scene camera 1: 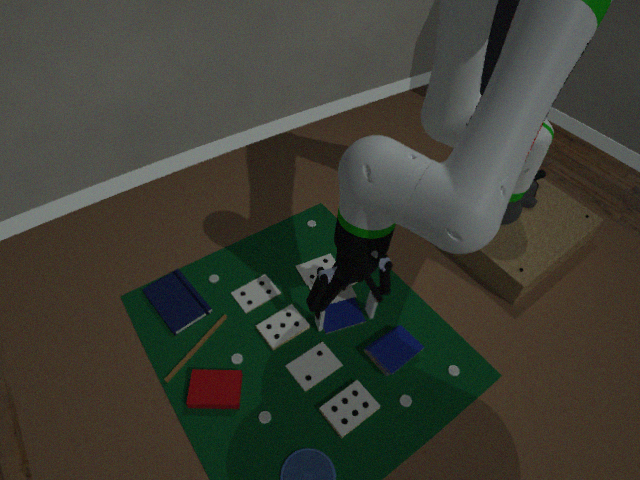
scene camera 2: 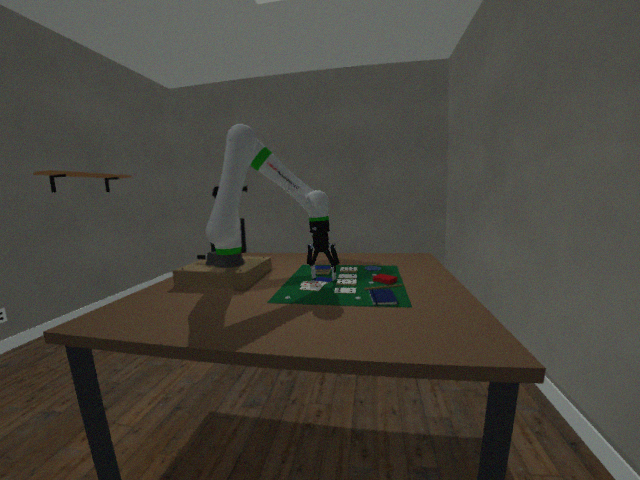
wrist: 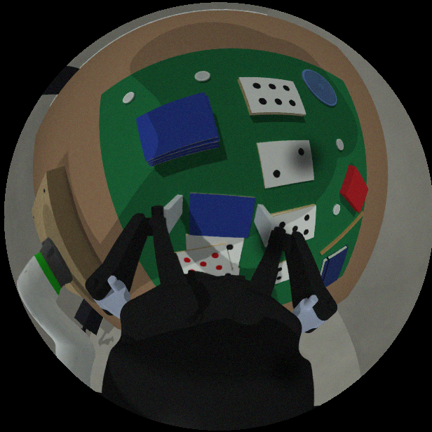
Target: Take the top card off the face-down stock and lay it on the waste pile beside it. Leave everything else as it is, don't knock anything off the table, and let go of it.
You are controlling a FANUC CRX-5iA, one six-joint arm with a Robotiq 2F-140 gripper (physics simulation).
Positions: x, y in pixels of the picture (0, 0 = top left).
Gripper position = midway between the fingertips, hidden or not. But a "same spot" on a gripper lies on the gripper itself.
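Gripper in scene camera 1 (344, 319), in scene camera 2, in the wrist view. On the gripper, (scene camera 2: 334, 261) and (wrist: 286, 259): same spot.
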